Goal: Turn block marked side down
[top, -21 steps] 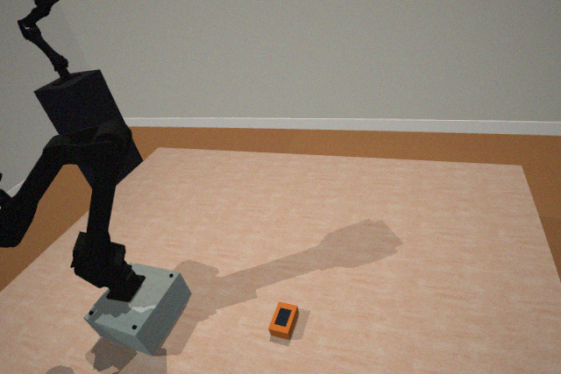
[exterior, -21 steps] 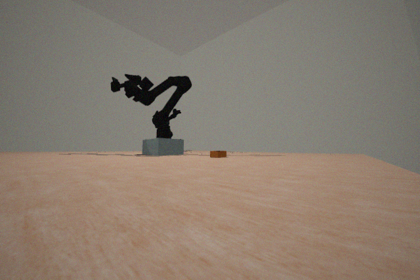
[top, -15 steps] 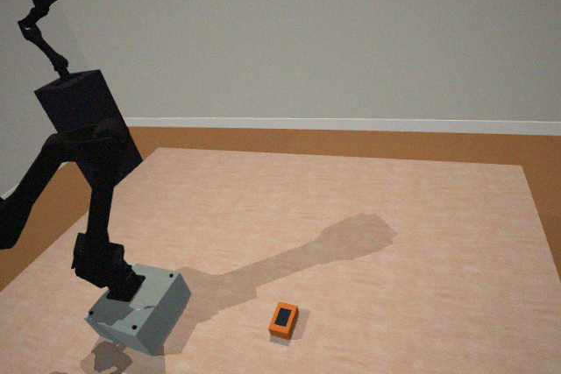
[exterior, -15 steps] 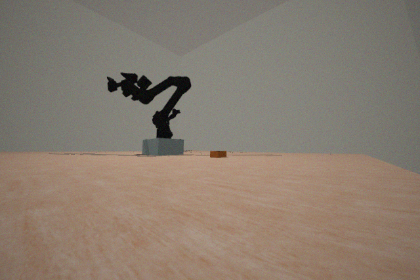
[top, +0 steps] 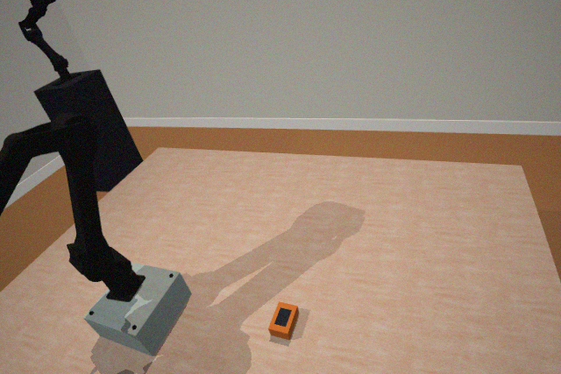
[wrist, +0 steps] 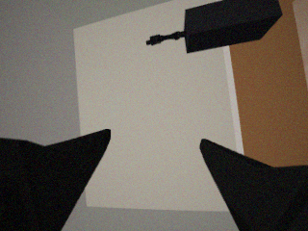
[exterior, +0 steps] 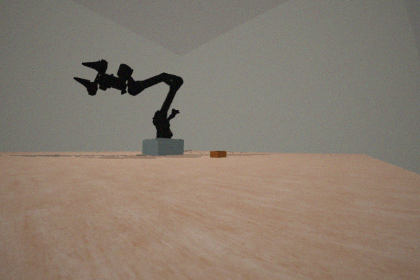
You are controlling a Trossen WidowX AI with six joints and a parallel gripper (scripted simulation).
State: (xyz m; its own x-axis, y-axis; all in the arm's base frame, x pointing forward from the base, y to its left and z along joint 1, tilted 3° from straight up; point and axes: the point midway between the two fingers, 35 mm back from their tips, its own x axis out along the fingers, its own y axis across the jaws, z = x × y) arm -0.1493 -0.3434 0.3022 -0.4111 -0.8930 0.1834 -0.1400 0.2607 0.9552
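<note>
The orange block lies 520 mm ahead of my gripper tip, 380 mm to the left of it and 360 mm below it.
</note>
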